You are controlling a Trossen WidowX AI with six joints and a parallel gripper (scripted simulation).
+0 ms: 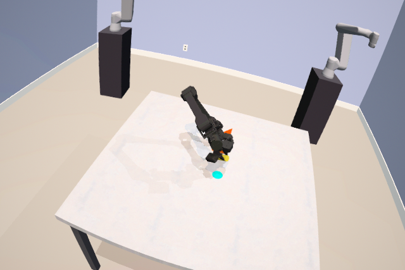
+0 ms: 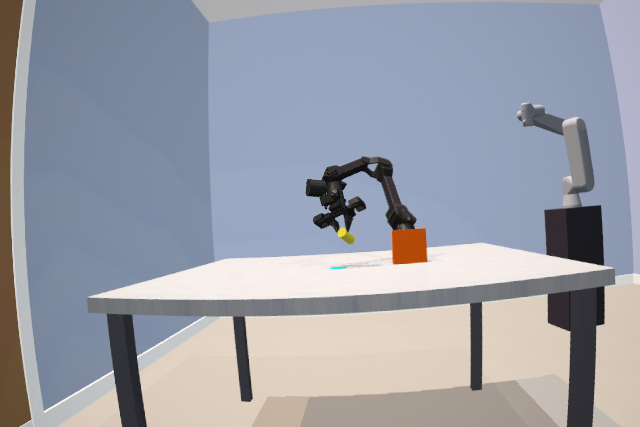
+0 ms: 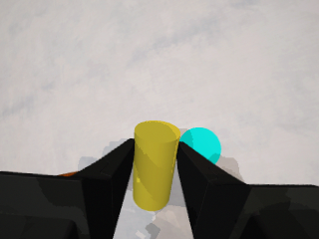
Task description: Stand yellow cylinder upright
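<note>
Right now my gripper tip is 12 cm above the cyan circle, 2 cm to the left of it and 2 cm short of it. The rest, counted from my gripper tip: yellow tall cylinder 1 cm to the right, 1 cm below, 1 cm behind.
</note>
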